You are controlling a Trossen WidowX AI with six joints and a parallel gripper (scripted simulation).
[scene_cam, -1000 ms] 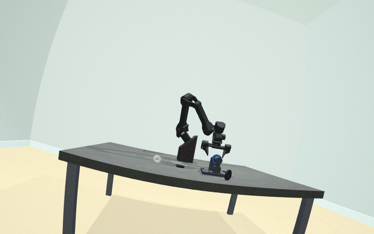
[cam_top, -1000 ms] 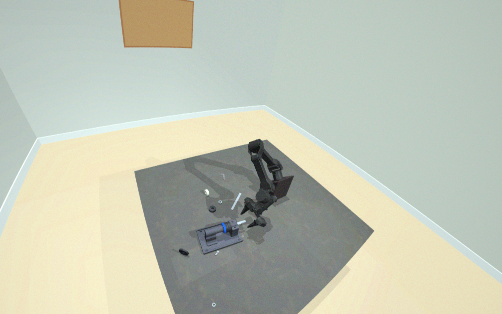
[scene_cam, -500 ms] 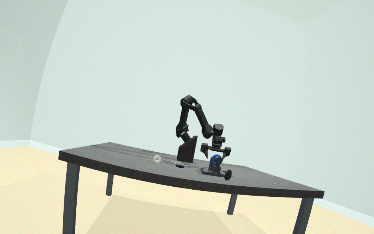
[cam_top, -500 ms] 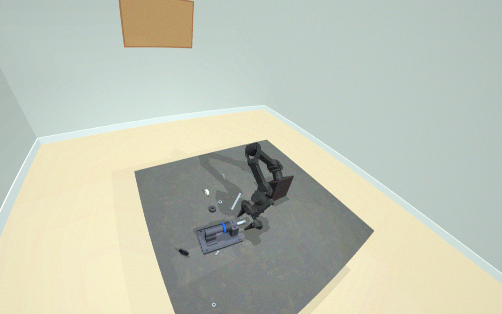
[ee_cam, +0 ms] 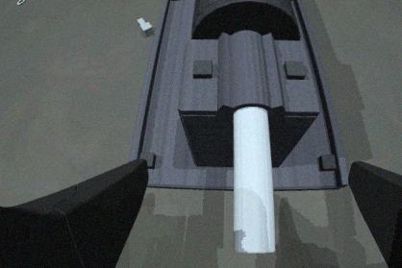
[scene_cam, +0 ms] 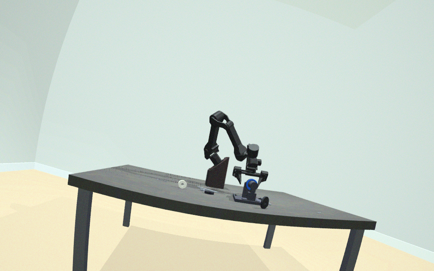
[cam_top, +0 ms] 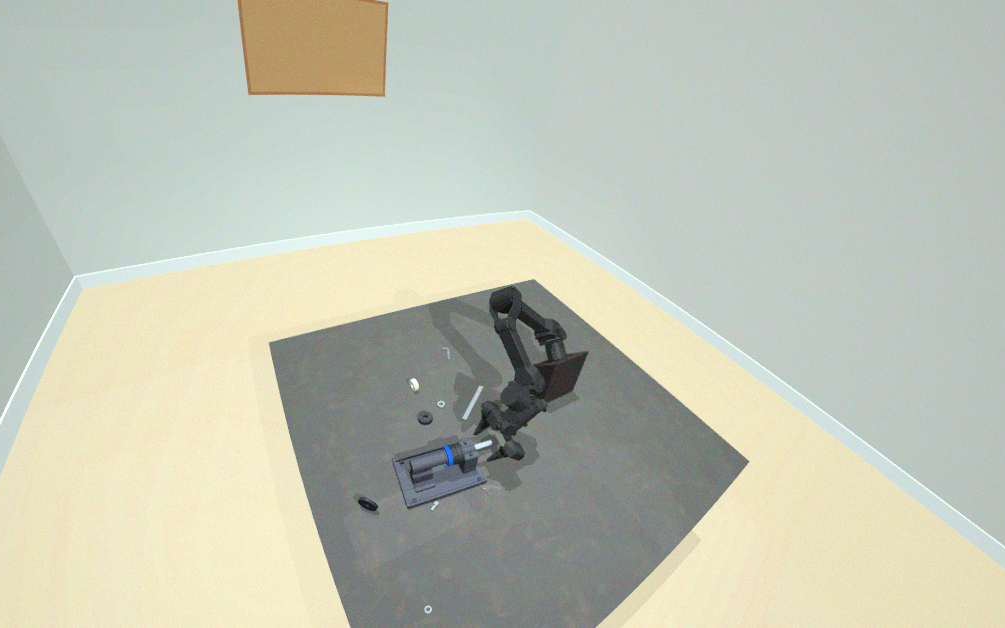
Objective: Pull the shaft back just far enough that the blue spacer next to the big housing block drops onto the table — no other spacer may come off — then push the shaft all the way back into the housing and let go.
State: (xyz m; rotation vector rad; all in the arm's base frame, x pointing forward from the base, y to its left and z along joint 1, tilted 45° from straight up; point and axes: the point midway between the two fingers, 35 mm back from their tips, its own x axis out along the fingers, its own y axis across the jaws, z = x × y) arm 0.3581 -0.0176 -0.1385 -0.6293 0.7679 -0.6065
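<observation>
The shaft lies 60 mm ahead of my gripper tip, 20 mm to the right of it and 10 mm above it. The rest, counted from my gripper tip: blue spacer 100 mm ahead, 30 mm to the right, 10 mm above; then bolt 180 mm ahead, 50 mm to the left, 60 mm below; then black disc 330 mm ahead, 50 mm to the right, 40 mm below.
</observation>
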